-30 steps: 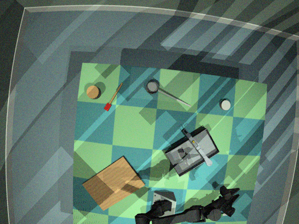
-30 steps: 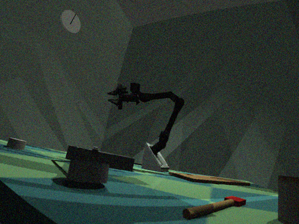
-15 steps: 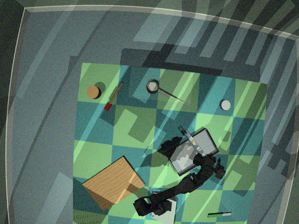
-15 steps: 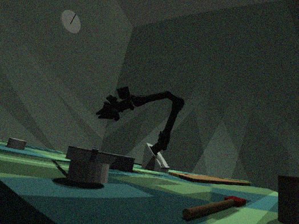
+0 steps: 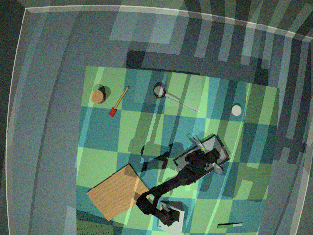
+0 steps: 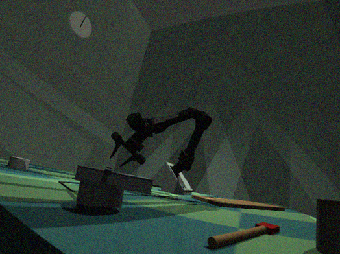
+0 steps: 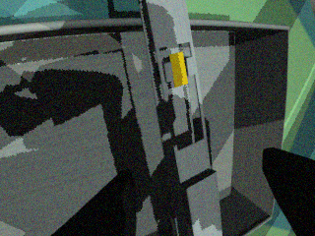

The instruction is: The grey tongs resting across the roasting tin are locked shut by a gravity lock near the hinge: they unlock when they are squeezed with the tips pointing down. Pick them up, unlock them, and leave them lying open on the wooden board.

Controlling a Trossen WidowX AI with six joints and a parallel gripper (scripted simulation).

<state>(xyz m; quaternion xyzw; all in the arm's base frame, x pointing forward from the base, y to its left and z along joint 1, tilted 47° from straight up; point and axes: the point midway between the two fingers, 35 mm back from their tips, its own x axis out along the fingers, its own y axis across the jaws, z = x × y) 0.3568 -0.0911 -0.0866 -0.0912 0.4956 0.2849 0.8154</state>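
Right now the yellow lock piece is 40 mm ahead of my gripper tip, 10 mm to the left of it and 30 mm below it. Round my gripper tip: red-headed spatula 260 mm ahead, 530 mm to the left, 90 mm below; wooden board 300 mm behind, 500 mm to the left, 90 mm below; roasting tin 30 mm behind, 70 mm below.
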